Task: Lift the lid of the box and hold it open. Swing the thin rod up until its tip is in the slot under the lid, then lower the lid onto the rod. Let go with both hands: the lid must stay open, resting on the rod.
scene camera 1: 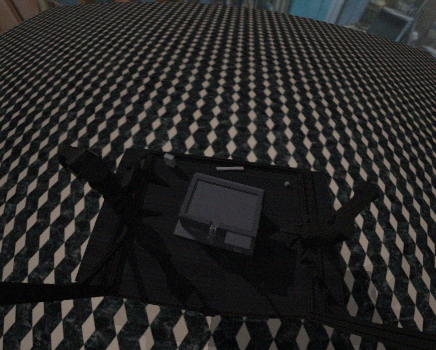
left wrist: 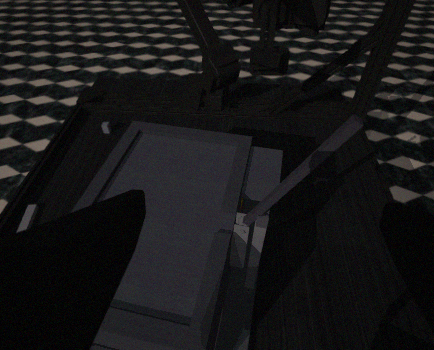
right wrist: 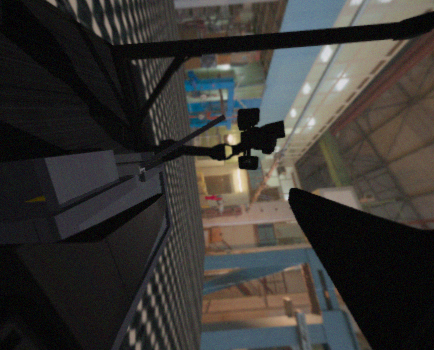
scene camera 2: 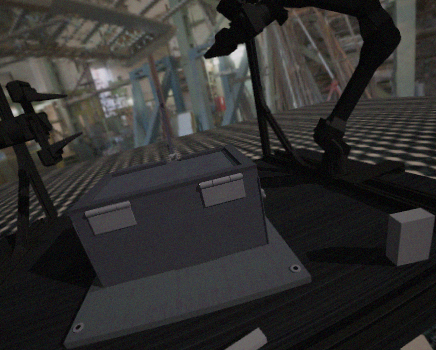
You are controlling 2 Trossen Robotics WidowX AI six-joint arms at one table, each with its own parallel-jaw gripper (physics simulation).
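Frame: origin at the left arm's base, x down, y left, z ahead, level; metres.
Where they show: left gripper, fingertip midpoint: (scene camera 1: pixel 166 200) (left wrist: pixel 262 208) (right wrist: pixel 241 146) (scene camera 2: pixel 209 53); right gripper, fingertip midpoint: (scene camera 1: pixel 274 233) (left wrist: pixel 278 34) (right wrist: pixel 226 196) (scene camera 2: pixel 74 114); left arm's base at its link origin: (scene camera 2: pixel 335 171); right arm's base at its link origin: (left wrist: pixel 217 104).
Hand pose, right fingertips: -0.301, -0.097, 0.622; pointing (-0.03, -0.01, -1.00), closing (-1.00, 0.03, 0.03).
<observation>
Each offset is from my right fingertips to the centre of the thing, as dx, dy, dz. "spot": to the spot under its first point. Level surfaces: height alone.
The grey box @[+0.220, +0.171, -0.160] (scene camera 1: pixel 216 229) (scene camera 2: pixel 175 222) stands on its grey base plate @[spot: +0.308, +0.312, -0.129] (scene camera 2: pixel 182 298) on the dark table. Its lid @[+0.162, +0.140, -0.165] (scene camera 1: pixel 223 205) (scene camera 2: pixel 182 170) (left wrist: pixel 181 194) lies flat and shut, with two hinges facing scene camera 2. The thin rod @[+0.066, -0.006, -0.197] (scene camera 2: pixel 162 104) (left wrist: pixel 306 167) (right wrist: pixel 188 139) stands up from its pivot at the box's front edge, beside the lid and not under it. My left gripper (scene camera 2: pixel 216 46) is open and empty, high above the box. My right gripper (scene camera 2: pixel 71 114) is open and empty, off to the side of the box, clear of it.
The box stands on a black table top @[dx +0.320] (scene camera 1: pixel 251 288) over a checkered floor (scene camera 1: pixel 216 69). Small pale blocks lie on the table near the box @[+0.315, +0.424, -0.139] (scene camera 1: pixel 230 168) @[+0.282, +0.406, -0.470] (scene camera 1: pixel 169 160) (scene camera 2: pixel 248 340). Both dark arms and camera struts reach over the table.
</observation>
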